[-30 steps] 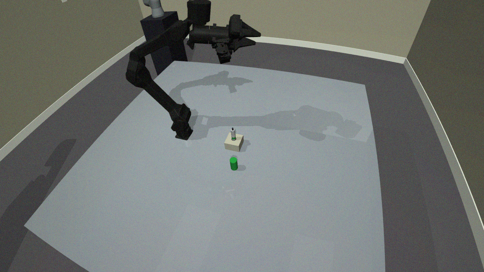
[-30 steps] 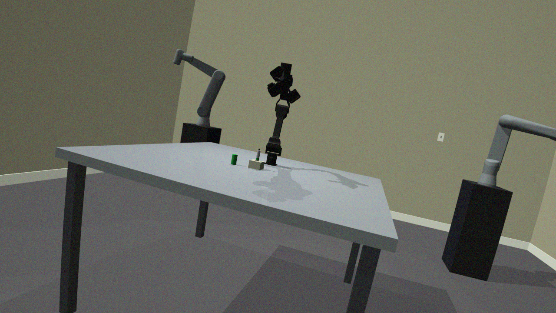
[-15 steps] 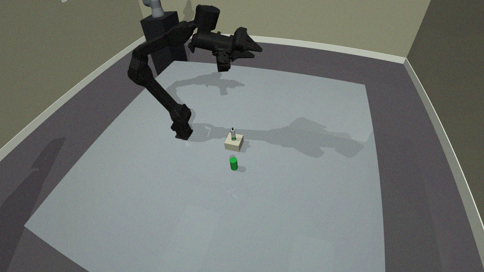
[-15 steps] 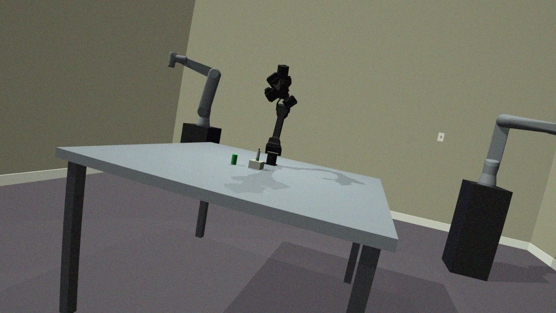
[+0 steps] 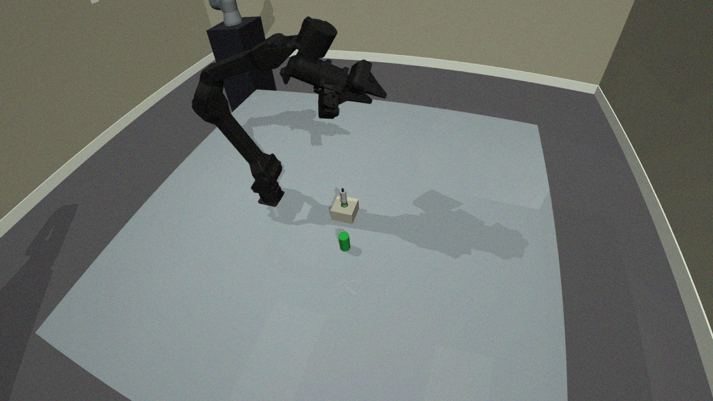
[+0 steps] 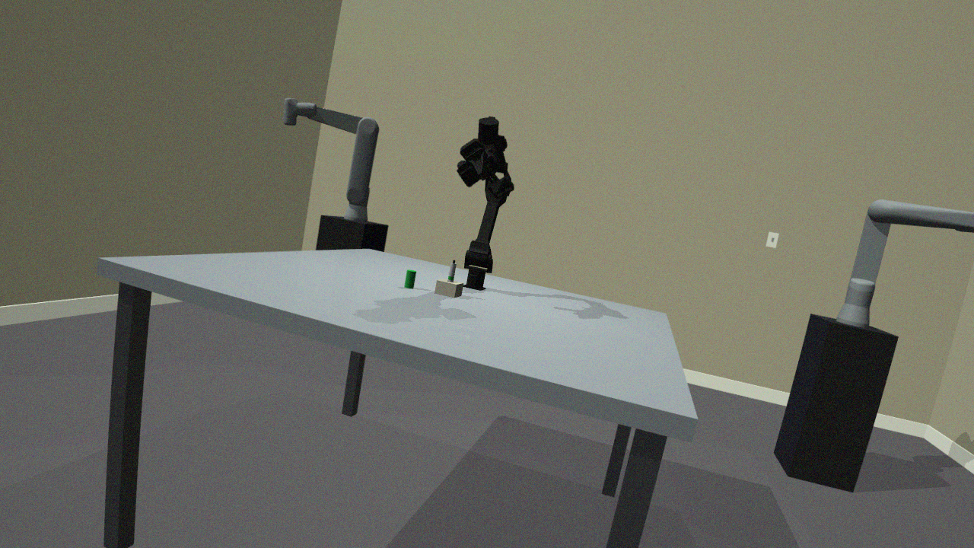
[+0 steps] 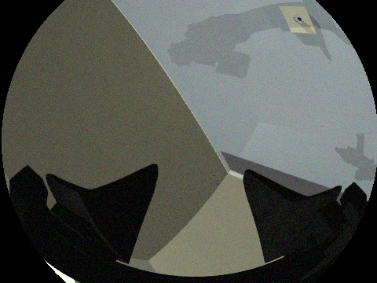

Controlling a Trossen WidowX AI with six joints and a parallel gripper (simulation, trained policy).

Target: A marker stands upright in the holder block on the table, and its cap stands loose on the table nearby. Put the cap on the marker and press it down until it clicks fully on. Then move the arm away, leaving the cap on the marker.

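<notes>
Right now the green cap is 31 cm below my gripper tip, 19 cm to the right of it and 4 cm behind it. Also, from my gripper tip: grey marker: 25 cm below, 8 cm to the right, 8 cm behind; then beige holder block: 31 cm below, 8 cm to the right, 8 cm behind.
</notes>
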